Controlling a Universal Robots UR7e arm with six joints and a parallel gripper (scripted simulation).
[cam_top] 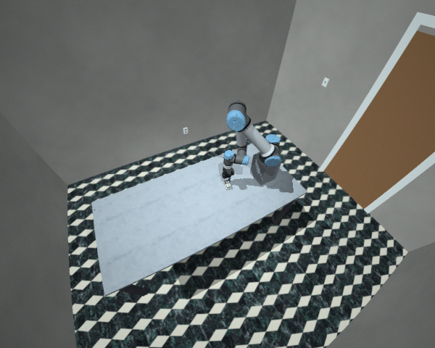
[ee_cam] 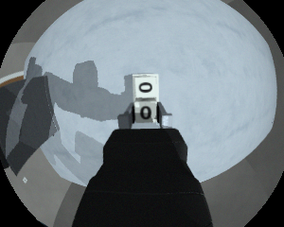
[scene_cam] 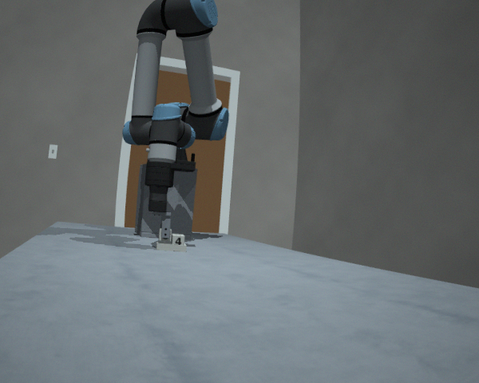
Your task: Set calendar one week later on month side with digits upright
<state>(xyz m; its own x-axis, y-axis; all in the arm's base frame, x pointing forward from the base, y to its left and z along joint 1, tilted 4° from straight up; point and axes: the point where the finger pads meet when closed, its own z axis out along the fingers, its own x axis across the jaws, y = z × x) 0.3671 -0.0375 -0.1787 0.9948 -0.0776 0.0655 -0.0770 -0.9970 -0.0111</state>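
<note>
The white calendar tray lies 40 mm below my hand and 20 mm to the left of it.
</note>
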